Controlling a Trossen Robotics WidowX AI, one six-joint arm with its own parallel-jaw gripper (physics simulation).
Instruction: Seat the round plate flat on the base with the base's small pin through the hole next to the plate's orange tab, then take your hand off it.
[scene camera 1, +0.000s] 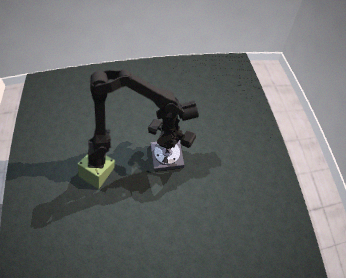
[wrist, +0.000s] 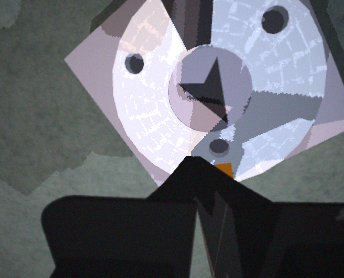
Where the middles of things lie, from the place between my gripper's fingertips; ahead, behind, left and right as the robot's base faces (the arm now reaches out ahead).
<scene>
My hand is 30 mm to the left of the round white plate (wrist: 288, 69) and 20 mm past it. The rest, counted from my hand: central hub (wrist: 210, 89) (30 mm to the right, 20 mm behind, 10 mm below).
</scene>
